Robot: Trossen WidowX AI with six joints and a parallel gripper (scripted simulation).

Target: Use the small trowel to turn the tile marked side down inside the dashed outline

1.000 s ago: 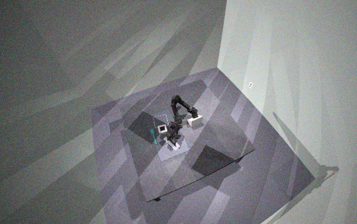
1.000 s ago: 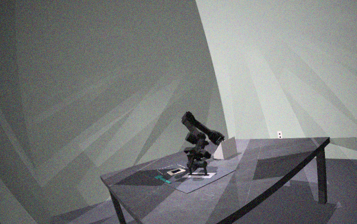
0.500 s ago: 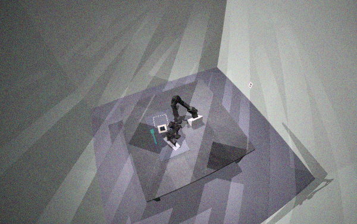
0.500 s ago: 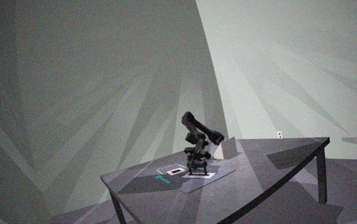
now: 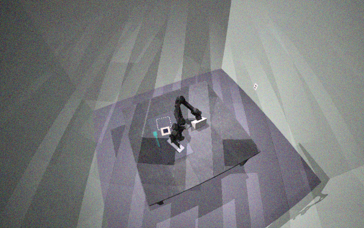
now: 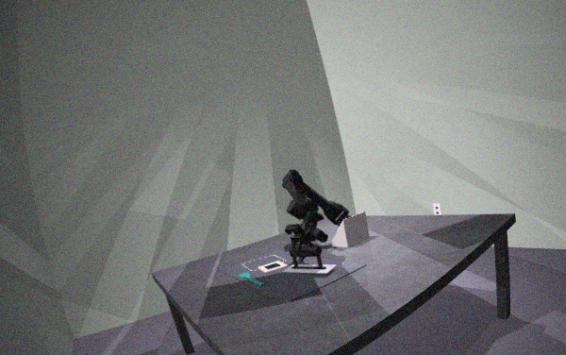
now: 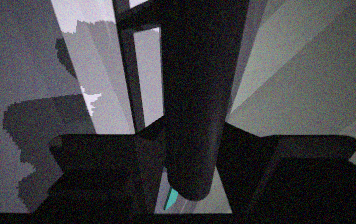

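The dark mat is 150 mm to the right of my gripper tip, 80 mm below it and 10 mm ahead of it. From my gripper tip the other things lie so: teal trowel: 160 mm to the right, 150 mm ahead, 60 mm below; tile: 200 mm to the right, 60 mm below, 20 mm ahead.
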